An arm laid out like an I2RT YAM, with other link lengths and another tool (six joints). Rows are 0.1 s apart.
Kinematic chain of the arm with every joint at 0, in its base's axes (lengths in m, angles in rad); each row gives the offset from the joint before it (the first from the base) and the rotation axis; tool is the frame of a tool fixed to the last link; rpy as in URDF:
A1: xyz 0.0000 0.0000 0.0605 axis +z
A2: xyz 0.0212 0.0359 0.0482 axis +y
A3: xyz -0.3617 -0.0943 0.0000 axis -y
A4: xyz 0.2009 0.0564 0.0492 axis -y
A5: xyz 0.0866 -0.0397 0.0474 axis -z
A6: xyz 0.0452 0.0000 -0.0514 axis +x
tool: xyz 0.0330 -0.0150 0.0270 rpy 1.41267 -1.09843 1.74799
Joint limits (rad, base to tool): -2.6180..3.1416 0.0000..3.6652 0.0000..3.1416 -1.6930..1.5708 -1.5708..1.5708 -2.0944..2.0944
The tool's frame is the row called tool.
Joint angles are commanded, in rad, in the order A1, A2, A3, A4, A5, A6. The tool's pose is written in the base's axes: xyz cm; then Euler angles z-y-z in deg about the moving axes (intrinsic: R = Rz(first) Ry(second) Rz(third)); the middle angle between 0 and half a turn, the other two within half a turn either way. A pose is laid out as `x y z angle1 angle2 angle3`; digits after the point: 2 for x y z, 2 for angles.
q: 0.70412 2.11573 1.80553 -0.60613 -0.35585 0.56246
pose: 42.72 31.06 27.58 68.56 134.01 -152.35
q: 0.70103 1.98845 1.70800 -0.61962 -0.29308 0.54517
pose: 40.23 28.09 30.55 63.39 134.37 -157.39
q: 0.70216 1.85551 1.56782 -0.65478 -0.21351 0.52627
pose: 36.74 24.40 31.65 58.17 137.89 -162.06
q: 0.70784 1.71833 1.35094 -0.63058 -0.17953 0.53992
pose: 32.41 20.63 30.50 56.58 141.42 -162.29
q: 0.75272 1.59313 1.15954 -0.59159 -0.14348 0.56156
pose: 27.90 18.29 29.27 56.21 143.40 -163.31
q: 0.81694 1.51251 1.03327 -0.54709 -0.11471 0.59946
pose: 24.66 17.48 28.27 56.90 143.80 -163.68
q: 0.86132 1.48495 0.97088 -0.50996 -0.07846 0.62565
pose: 23.30 17.40 27.54 55.73 143.95 -165.36
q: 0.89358 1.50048 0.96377 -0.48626 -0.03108 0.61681
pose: 23.27 18.23 27.25 53.05 144.05 -169.75
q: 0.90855 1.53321 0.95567 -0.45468 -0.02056 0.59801
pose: 23.54 19.19 26.48 53.04 144.58 -171.57
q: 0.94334 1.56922 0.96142 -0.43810 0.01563 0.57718
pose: 23.59 20.57 25.91 51.58 145.33 -175.75
